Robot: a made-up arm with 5 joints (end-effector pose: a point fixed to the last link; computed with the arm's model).
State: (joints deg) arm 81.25 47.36 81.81 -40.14 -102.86
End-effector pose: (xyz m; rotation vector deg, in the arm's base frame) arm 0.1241 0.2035 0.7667 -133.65 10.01 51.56
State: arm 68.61 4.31 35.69 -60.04 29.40
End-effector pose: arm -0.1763 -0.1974 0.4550 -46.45 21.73 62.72
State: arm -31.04 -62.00 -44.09 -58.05 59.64
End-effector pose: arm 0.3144 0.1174 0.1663 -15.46 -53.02 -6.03
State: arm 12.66 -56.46 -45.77 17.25 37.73
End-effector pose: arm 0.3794 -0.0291 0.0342 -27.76 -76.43 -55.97
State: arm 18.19 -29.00 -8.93 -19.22 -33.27
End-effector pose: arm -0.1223 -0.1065 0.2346 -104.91 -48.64 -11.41
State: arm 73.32 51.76 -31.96 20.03 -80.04
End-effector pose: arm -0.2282 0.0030 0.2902 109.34 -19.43 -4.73
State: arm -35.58 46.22 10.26 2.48 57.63
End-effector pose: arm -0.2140 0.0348 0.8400 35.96 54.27 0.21
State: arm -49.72 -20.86 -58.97 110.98 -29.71
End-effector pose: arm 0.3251 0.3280 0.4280 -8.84 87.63 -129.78
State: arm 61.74 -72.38 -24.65 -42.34 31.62
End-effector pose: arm 0.3375 -0.3908 0.2347 -89.15 -84.63 44.42
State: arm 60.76 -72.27 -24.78 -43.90 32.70
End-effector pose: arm 0.3377 -0.3866 0.2334 -88.91 -83.26 45.38
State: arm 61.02 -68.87 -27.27 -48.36 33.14
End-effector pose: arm 0.3257 -0.3984 0.2540 -94.78 -78.28 47.60
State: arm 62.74 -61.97 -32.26 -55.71 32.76
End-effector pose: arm 0.2995 -0.4217 0.3003 -106.81 -68.43 51.26
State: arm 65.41 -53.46 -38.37 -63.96 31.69
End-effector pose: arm 0.2662 -0.4397 0.3611 -121.06 -54.96 55.63
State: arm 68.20 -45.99 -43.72 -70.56 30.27
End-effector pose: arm 0.2381 -0.4448 0.4162 -133.00 -41.96 59.32
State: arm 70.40 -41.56 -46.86 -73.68 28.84
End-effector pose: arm 0.2220 -0.4437 0.4498 -140.23 -34.43 61.24
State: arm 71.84 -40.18 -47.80 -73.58 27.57
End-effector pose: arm 0.2161 -0.4441 0.4628 -143.40 -33.42 61.43
